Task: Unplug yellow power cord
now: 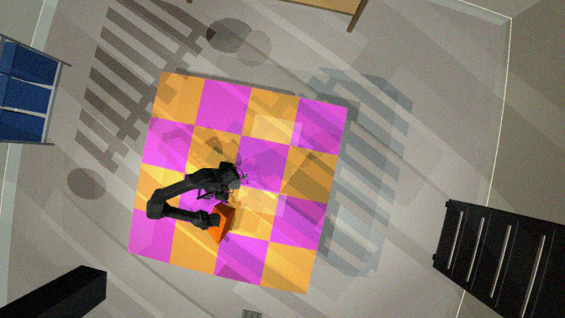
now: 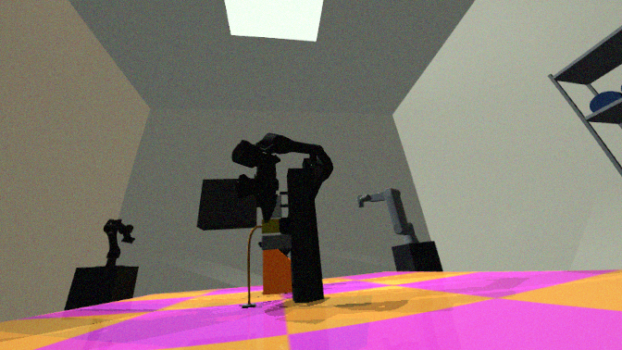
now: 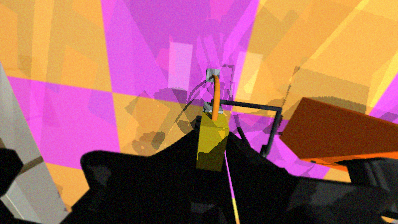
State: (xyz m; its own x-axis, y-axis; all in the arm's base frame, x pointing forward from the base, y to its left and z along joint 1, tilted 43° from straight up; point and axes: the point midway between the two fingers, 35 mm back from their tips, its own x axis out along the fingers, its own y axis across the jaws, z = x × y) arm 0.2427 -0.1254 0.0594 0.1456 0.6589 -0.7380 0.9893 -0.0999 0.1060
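The yellow plug is 3 cm to the left of my gripper tip.
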